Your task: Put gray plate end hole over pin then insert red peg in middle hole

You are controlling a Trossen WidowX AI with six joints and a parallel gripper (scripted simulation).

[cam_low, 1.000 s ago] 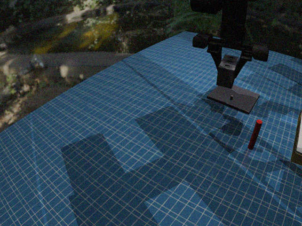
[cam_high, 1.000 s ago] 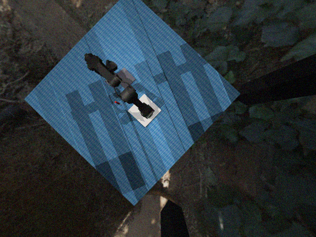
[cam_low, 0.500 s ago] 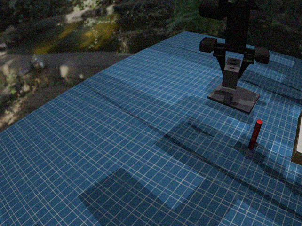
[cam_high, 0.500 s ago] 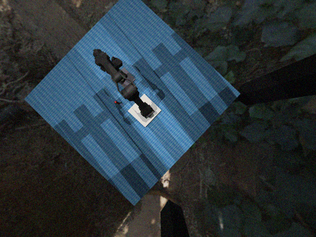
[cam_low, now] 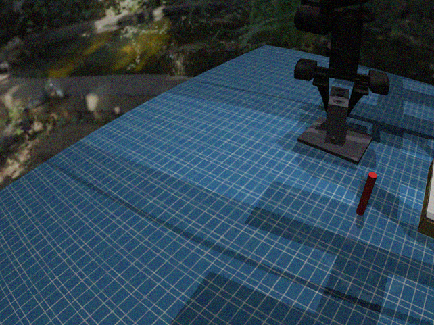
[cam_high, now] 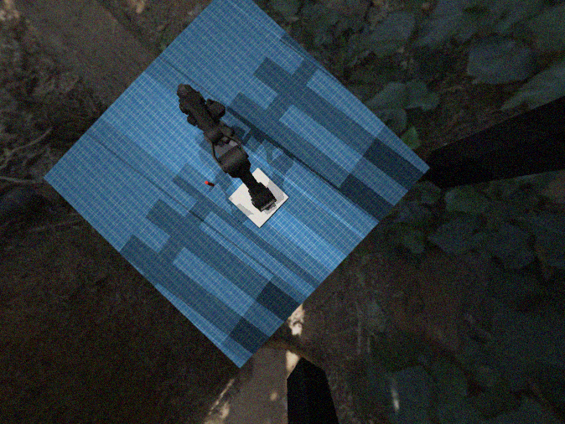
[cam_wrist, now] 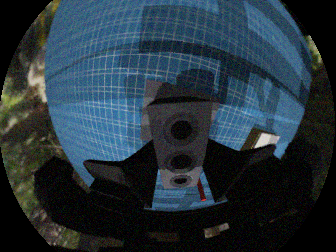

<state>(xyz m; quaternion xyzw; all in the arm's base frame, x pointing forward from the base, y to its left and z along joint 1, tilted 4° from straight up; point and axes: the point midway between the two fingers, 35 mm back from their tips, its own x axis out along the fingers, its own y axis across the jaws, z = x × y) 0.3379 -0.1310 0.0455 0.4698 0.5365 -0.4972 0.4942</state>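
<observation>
The dark square base lies 10 mm behind my gripper tip, 10 mm to the left of it and 50 mm below it. Round my gripper tip: gray plate 30 mm above; then red peg 80 mm behind, 200 mm to the left, 20 mm below.
</observation>
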